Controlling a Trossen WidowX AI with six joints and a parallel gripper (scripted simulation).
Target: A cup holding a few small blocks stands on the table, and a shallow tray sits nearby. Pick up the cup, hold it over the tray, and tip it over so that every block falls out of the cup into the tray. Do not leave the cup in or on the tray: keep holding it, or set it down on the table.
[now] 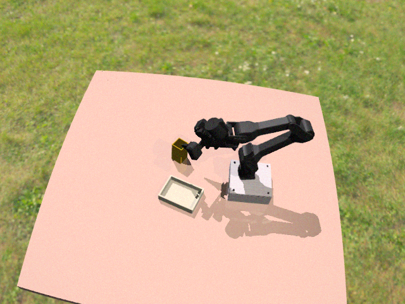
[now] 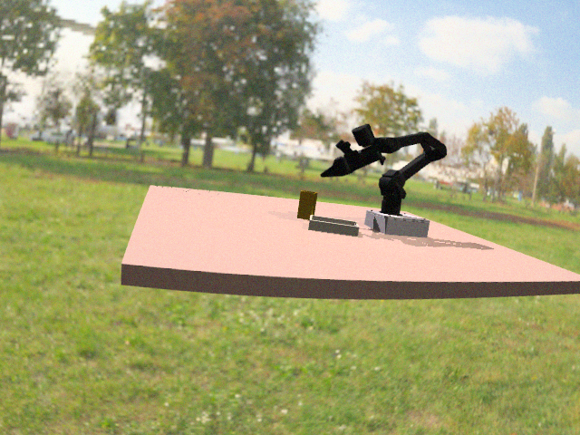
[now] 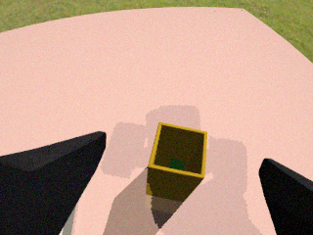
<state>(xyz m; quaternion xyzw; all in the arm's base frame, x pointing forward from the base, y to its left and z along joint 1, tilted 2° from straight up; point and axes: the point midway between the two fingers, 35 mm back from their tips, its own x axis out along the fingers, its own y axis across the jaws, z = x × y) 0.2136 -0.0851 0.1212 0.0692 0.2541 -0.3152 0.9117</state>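
Right now my gripper tip is 30 mm short of the green block, 30 mm to the left of it and 110 mm above it. Also, from my gripper tip: yellow square cup: 30 mm ahead, 30 mm to the right, 130 mm below; red block: 20 mm ahead, 30 mm to the right, 130 mm below; blue block: 30 mm ahead, 30 mm to the right, 140 mm below.
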